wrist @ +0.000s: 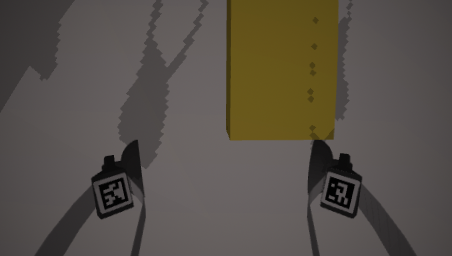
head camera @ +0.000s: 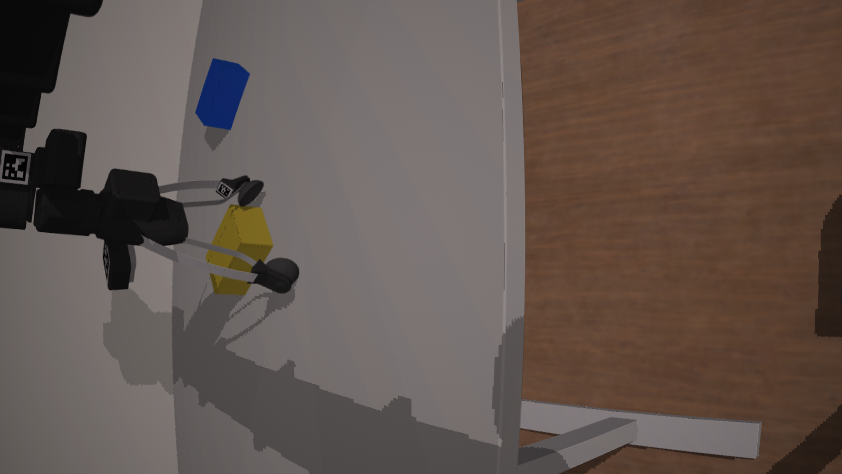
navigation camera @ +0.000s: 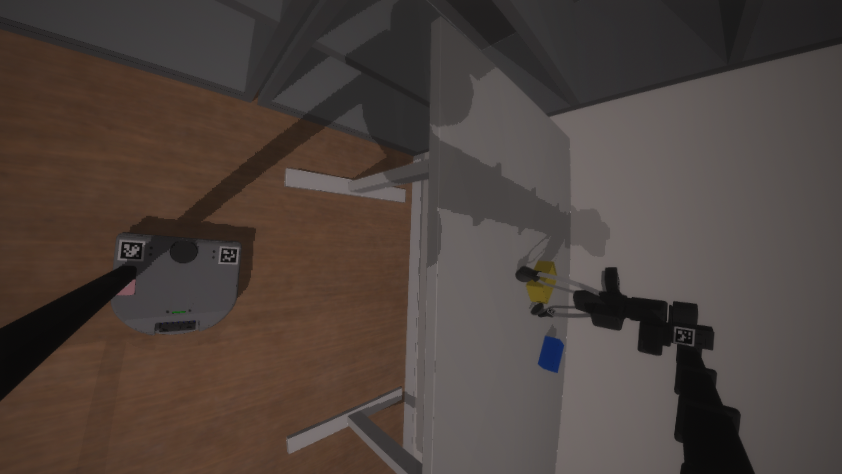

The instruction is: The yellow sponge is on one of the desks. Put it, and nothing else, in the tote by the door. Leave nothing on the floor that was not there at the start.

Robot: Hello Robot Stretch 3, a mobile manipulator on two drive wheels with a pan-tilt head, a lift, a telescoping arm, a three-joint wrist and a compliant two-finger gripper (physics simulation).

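Places are measured from the robot's base along level axes (x ahead, y left, z up), in centimetres.
Where they show: gripper, fingertip midpoint: point(wrist: 227, 159) point(head camera: 277, 231) point(navigation camera: 524, 291); robot's base at its link origin: point(navigation camera: 184, 250).
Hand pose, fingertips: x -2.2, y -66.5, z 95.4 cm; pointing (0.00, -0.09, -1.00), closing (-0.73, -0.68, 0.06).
Observation:
Things, the pixels of their centre, and the offset from my fingertips. Level surfaces: height alone.
- yellow sponge at the middle of its body: point(wrist: 275, 58) point(head camera: 237, 251) point(navigation camera: 542, 281) dz +1.9, dx +2.6, dy -7.4 cm
- grey desk at its surface level: dz -0.4 cm
- blue block at the middle of its body: point(head camera: 221, 93) point(navigation camera: 551, 354) dz +1.9, dx -20.5, dy -19.6 cm
The yellow sponge point(head camera: 253, 226) point(navigation camera: 540, 289) point(wrist: 282, 70) is on the grey desk point(head camera: 382, 176) point(navigation camera: 489, 294), near the edge by the pale wall. My gripper point(head camera: 266, 233) point(navigation camera: 532, 291) point(wrist: 227, 159) is open, with nothing between its fingers. In the wrist view the sponge's long sides run up the picture, and its lower end lies just above the fingertips, right of the middle between them and close to the right fingertip. In the head view one finger partly covers the sponge. The exact height of the fingers over the desk is hard to tell. The tote does not show.
A blue block point(head camera: 222, 94) point(navigation camera: 550, 354) is on the same desk, to one side of the gripper. My base point(navigation camera: 176, 288) stands on the wooden floor, apart from the desk's legs point(head camera: 695, 432) point(navigation camera: 329, 182). Grey panels point(navigation camera: 194, 41) stand at the desk's end.

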